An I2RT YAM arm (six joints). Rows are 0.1 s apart.
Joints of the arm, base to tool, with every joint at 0 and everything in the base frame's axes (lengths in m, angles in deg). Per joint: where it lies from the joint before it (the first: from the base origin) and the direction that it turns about. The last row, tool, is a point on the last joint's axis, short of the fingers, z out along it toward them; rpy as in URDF.
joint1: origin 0 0 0.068 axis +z
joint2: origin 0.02 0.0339 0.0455 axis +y
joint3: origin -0.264 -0.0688 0 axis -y
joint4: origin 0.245 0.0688 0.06 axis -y
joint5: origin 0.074 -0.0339 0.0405 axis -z
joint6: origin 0.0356 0 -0.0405 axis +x
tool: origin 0 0 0 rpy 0 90 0
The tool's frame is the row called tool.
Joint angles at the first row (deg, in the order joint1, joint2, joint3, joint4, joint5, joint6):
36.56 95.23 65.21 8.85 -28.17 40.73
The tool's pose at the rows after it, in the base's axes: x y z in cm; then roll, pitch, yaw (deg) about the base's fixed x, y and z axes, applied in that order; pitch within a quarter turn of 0, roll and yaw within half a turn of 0:
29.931, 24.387, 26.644, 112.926, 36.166, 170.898
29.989, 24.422, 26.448, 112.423, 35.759, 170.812
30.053, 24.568, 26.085, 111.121, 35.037, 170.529
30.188, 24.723, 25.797, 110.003, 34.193, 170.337
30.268, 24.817, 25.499, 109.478, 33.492, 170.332
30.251, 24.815, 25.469, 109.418, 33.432, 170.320
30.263, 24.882, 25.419, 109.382, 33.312, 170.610
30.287, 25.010, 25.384, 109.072, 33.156, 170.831
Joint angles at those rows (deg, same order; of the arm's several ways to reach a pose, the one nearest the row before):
36.65 95.59 65.21 9.39 -28.56 41.17
36.60 95.88 64.95 10.20 -29.00 41.68
36.65 96.46 64.37 12.20 -29.83 42.87
36.65 97.14 64.15 13.78 -30.67 44.06
36.65 97.65 63.91 14.77 -31.20 44.84
36.66 97.65 63.81 14.90 -31.24 44.92
36.70 97.81 63.90 14.93 -31.52 44.94
36.80 98.07 64.02 15.25 -31.89 45.15

